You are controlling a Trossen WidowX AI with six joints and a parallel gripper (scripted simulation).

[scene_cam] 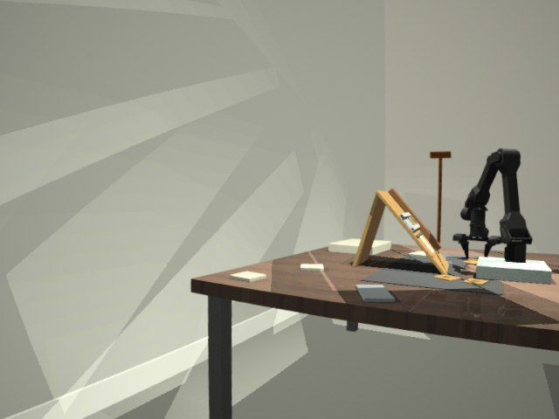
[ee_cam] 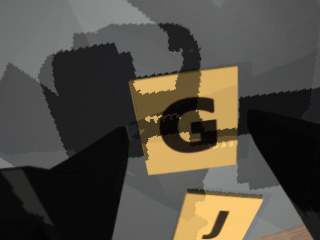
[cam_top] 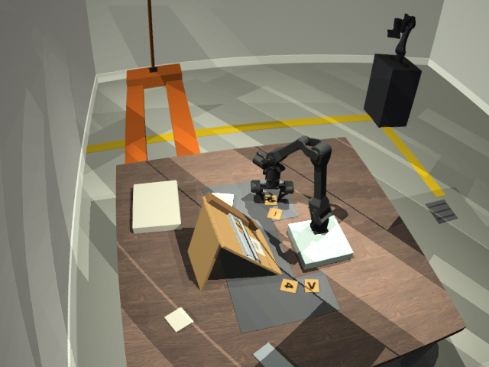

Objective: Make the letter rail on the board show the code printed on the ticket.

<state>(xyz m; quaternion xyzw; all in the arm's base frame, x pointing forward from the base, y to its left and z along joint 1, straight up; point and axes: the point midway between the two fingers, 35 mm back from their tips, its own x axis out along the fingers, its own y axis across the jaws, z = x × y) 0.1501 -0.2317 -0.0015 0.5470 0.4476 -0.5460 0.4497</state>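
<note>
The white card lies 220 mm ahead of my gripper tip and 20 mm to the right of it. Also, from my gripper tip: cream box: 520 mm ahead, 30 mm to the right, 20 mm above; grey mat: 50 mm ahead, 260 mm to the left; white ticket: 140 mm ahead, 310 mm to the left, 90 mm above.
</note>
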